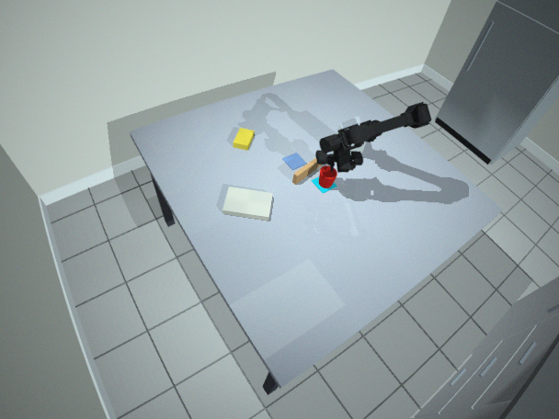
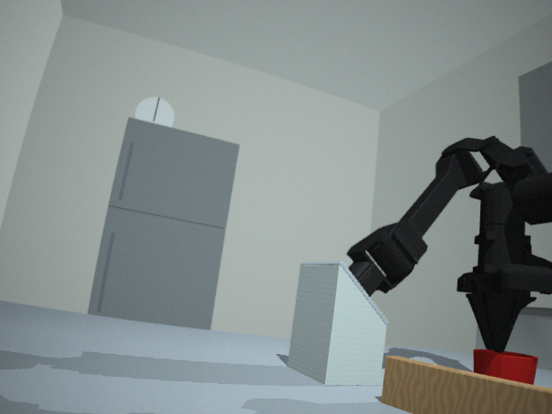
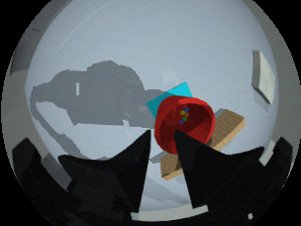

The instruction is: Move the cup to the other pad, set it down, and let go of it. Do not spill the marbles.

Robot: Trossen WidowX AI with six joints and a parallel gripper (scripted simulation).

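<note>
Right now the red cup is 3 cm below my gripper tip, 3 cm ahead of it and 1 cm to the right of it. The rest, counted from my gripper tip: bright cyan pad (8 cm below, 3 cm ahead, 1 cm to the right); pale blue pad (19 cm to the right, 8 cm below, 6 cm ahead); wooden block (10 cm to the right, 6 cm below, 4 cm ahead).
</note>
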